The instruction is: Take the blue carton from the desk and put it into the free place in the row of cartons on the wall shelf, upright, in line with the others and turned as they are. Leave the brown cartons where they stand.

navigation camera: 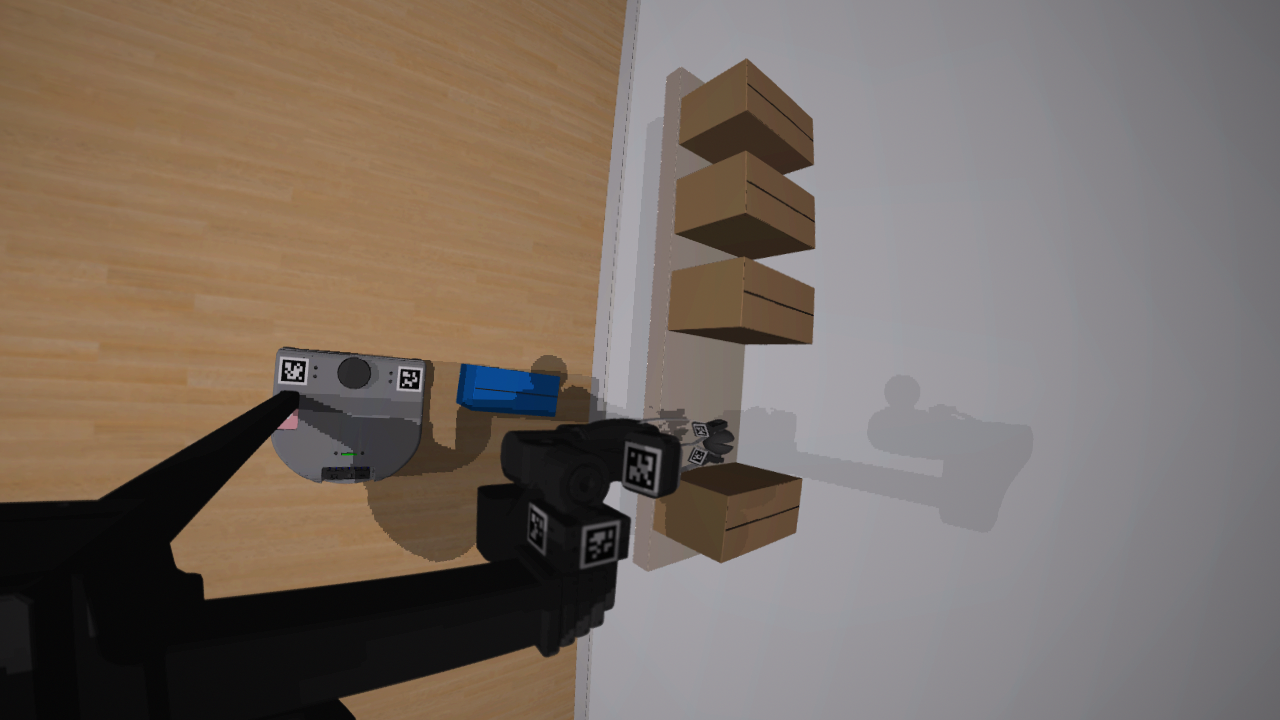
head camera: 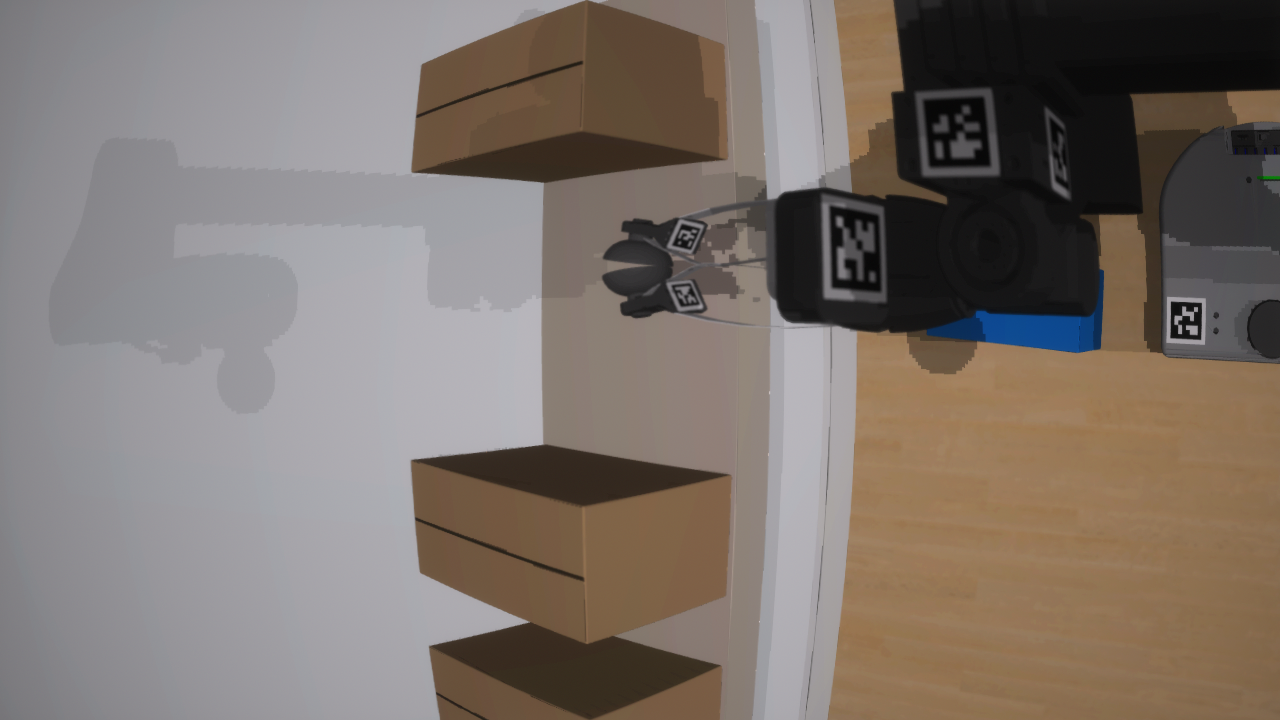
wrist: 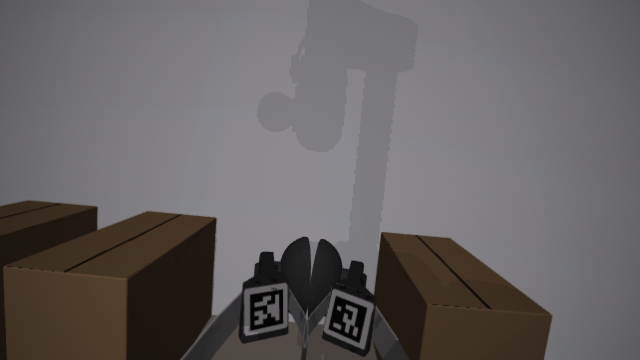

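Seen in the pictures: gripper, fingertip midpoint: (navigation camera: pixel 727 440) (head camera: pixel 613 269); robot's base at its link origin: (navigation camera: pixel 354 371) (head camera: pixel 1268 325).
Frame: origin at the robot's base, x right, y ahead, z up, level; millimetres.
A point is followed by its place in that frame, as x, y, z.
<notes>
The blue carton (head camera: pixel 1038 333) {360, 25, 180} (navigation camera: pixel 510 390) {394, -14, 180} lies on the wood-grained surface beside the robot base. In the head view the wrist covers part of it. My gripper (head camera: pixel 624 265) {420, -19, 907} (navigation camera: pixel 718 437) {420, -19, 907} (wrist: pixel 311 263) {420, -19, 907} is shut and empty, its fingertips nearly together. It points at the wall over the free stretch of the wall shelf (head camera: pixel 626 385) {652, 79, 656} (navigation camera: pixel 707 371) {648, 78, 656}, between two brown cartons. In the wrist view one brown carton (wrist: pixel 65 305) is on the left and another brown carton (wrist: pixel 482 325) on the right, closer to the fingers. The blue carton does not show in the wrist view.
Several brown cartons stand in the row; in the navigation view, one brown carton (navigation camera: pixel 707 300) {522, 200, 757} borders the gap above and another (navigation camera: pixel 760 519) {632, -191, 835} below. The base (head camera: pixel 1199 241) {108, -105, 160} (navigation camera: pixel 349 429) {-2, -130, 160} is beside the blue carton. The arm (navigation camera: pixel 402 626) {22, -90, 1021} reaches toward the wall.
</notes>
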